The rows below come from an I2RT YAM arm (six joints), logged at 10 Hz.
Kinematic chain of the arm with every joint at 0, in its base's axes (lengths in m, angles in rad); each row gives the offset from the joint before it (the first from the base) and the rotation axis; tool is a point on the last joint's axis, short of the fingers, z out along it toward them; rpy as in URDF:
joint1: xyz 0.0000 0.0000 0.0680 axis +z
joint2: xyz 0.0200 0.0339 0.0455 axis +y
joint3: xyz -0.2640 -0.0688 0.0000 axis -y
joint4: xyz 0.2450 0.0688 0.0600 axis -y
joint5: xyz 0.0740 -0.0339 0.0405 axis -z
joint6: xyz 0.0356 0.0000 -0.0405 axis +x
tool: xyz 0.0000 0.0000 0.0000 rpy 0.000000 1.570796 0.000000
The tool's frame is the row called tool.
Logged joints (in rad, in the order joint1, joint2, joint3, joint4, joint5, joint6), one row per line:
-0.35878, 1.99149, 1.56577, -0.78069, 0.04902, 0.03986
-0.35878, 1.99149, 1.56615, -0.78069, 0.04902, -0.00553
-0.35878, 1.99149, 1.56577, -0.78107, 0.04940, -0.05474
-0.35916, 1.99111, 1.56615, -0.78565, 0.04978, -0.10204
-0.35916, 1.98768, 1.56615, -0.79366, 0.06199, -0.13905
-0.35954, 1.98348, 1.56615, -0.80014, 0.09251, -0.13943
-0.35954, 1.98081, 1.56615, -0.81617, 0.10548, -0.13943
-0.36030, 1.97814, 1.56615, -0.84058, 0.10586, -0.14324
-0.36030, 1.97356, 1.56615, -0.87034, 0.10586, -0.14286
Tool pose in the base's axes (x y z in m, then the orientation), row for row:
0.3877, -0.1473, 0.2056, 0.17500, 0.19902, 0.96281, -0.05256
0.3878, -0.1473, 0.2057, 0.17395, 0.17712, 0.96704, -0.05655
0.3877, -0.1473, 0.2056, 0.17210, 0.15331, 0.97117, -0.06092
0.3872, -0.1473, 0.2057, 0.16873, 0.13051, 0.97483, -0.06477
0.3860, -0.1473, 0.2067, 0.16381, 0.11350, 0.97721, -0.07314
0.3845, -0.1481, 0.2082, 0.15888, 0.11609, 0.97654, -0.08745
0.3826, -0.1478, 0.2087, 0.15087, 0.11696, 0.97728, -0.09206
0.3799, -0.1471, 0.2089, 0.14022, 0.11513, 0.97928, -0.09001
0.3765, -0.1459, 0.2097, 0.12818, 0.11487, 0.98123, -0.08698
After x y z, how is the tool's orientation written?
As a quaternion, w x y z.
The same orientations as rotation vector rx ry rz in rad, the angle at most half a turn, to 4 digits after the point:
0.5639, 2.7281, -0.1489
0.5022, 2.7417, -0.1603
0.4351, 2.7562, -0.1729
0.3711, 2.7717, -0.1842
0.3236, 2.7860, -0.2085
0.3319, 2.7917, -0.2500
0.3359, 2.8063, -0.2644
0.3326, 2.8289, -0.2600
0.3341, 2.8539, -0.2530

